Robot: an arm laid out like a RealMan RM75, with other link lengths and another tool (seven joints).
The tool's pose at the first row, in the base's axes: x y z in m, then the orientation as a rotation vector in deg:
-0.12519, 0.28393, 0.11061, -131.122, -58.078, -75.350
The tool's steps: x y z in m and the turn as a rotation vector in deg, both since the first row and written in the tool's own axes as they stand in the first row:
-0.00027, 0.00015, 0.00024, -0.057, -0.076, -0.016
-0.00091, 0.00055, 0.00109, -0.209, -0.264, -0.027
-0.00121, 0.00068, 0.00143, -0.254, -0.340, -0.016
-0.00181, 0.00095, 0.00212, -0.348, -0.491, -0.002
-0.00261, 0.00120, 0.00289, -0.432, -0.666, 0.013
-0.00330, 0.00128, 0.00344, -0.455, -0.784, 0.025
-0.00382, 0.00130, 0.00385, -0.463, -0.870, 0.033
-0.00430, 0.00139, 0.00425, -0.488, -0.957, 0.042
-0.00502, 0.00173, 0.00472, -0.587, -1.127, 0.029
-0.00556, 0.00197, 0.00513, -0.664, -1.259, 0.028
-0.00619, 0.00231, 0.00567, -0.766, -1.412, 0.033
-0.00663, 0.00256, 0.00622, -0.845, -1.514, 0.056
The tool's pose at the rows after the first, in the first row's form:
-0.12502, 0.28385, 0.11027, -131.227, -58.098, -75.325
-0.12442, 0.28379, 0.10931, -131.502, -58.107, -75.259
-0.12421, 0.28377, 0.10888, -131.605, -58.098, -75.214
-0.12379, 0.28372, 0.10803, -131.810, -58.088, -75.129
-0.12339, 0.28365, 0.10697, -132.029, -58.089, -75.012
-0.12322, 0.28362, 0.10610, -132.152, -58.102, -74.905
-0.12312, 0.28362, 0.10544, -132.236, -58.116, -74.820
-0.12296, 0.28359, 0.10483, -132.332, -58.121, -74.747
-0.12266, 0.28331, 0.10400, -132.552, -58.149, -74.657
-0.12241, 0.28315, 0.10334, -132.725, -58.159, -74.583
-0.12204, 0.28296, 0.10255, -132.935, -58.157, -74.505
-0.12166, 0.28292, 0.10191, -133.088, -58.126, -74.454

